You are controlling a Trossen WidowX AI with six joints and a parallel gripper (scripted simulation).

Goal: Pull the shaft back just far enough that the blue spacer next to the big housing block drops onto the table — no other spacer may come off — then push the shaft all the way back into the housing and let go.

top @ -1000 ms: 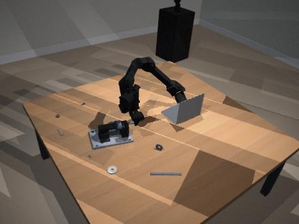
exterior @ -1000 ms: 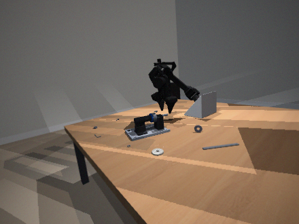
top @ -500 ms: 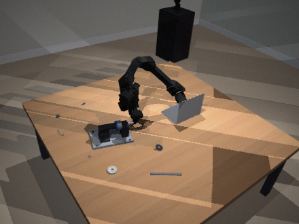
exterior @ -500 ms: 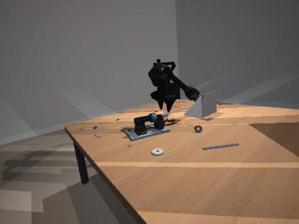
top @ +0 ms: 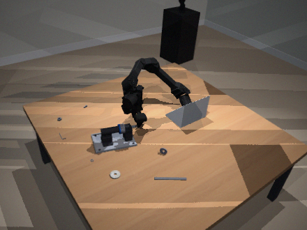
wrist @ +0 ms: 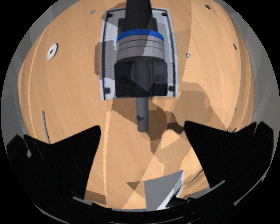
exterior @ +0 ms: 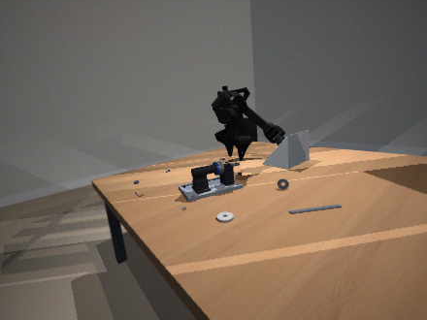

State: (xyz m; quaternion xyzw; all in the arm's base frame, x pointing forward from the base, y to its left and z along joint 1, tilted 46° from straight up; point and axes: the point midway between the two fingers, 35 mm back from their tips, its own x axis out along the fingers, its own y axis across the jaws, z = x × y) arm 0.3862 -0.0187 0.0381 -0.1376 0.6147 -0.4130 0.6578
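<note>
Now: gripper tip 5 cm short of the shaft, 3 cm above it and 2 cm to the left of it. The rest, counted from my gripper tip: blue spacer (9 cm ahead, 4 cm to the right, 3 cm below); then grey piece (8 cm ahead, 3 cm to the right, 3 cm below); then dark flat bar (35 cm to the left, 10 cm below, 6 cm ahead).
</note>
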